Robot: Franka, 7 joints.
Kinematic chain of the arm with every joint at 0, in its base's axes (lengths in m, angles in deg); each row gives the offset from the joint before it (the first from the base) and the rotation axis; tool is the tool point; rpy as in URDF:
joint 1: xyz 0 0 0.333 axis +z
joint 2: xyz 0 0 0 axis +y
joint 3: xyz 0 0 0.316 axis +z
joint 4: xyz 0.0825 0 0 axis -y
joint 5: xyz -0.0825 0 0.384 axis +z
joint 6: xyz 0 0 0 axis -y
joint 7: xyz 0.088 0 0 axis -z
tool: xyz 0 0 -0.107 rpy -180 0 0
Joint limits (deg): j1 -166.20..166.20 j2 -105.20..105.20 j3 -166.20..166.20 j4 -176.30..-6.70 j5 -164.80..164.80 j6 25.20..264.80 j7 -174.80..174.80
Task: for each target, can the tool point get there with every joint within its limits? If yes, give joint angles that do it. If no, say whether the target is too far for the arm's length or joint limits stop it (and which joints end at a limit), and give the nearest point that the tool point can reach.
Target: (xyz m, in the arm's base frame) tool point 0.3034 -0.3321 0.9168
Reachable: yes | joints 7.13 27.87 -80.62 -39.93 -50.24 66.31 37.19
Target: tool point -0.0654 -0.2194 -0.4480
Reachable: no: joint limits stop it (at a limit: joint 2) | nearest point -0.0676 -0.2269 -0.3587 | short by 0.090 m
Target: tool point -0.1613 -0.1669 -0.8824
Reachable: no: too far | nearest point -0.1790 -0.1852 -0.3601 | short by 0.523 m
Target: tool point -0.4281 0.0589 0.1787
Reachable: yes | joints 90.49 55.05 60.19 -144.64 101.20 108.69 44.17
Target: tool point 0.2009 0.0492 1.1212
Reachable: yes | joints 76.05 12.80 -82.58 -20.00 92.06 189.15 81.70
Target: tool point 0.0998 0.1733 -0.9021
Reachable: no: too far | nearest point 0.1208 0.2099 -0.3592 | short by 0.545 m
